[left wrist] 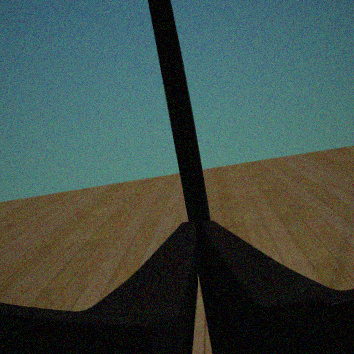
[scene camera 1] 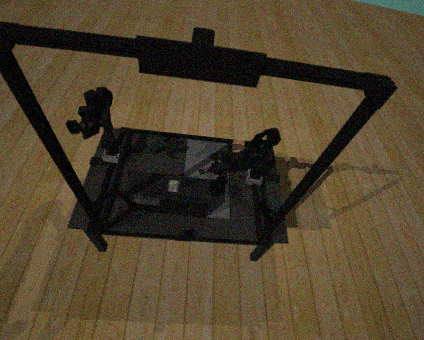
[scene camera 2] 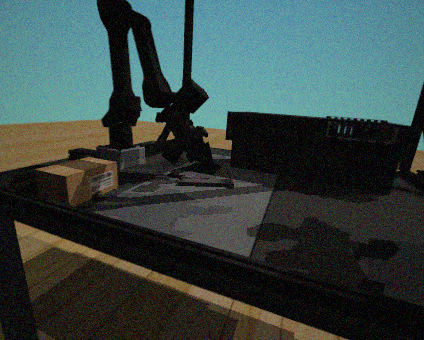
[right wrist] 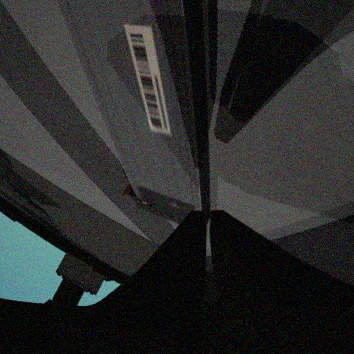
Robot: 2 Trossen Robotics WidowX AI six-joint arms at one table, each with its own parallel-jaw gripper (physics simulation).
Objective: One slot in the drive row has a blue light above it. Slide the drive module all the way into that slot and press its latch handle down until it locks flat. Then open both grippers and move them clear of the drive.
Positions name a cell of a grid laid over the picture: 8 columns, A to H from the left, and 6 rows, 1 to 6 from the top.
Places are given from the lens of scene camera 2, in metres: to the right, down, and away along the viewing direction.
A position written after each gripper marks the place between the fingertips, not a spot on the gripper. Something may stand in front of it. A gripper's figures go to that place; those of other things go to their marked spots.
right gripper (scene camera 2: E4): 0.01, 0.01, 0.59
cardboard box (scene camera 2: B4): -0.25, 0.02, 0.40
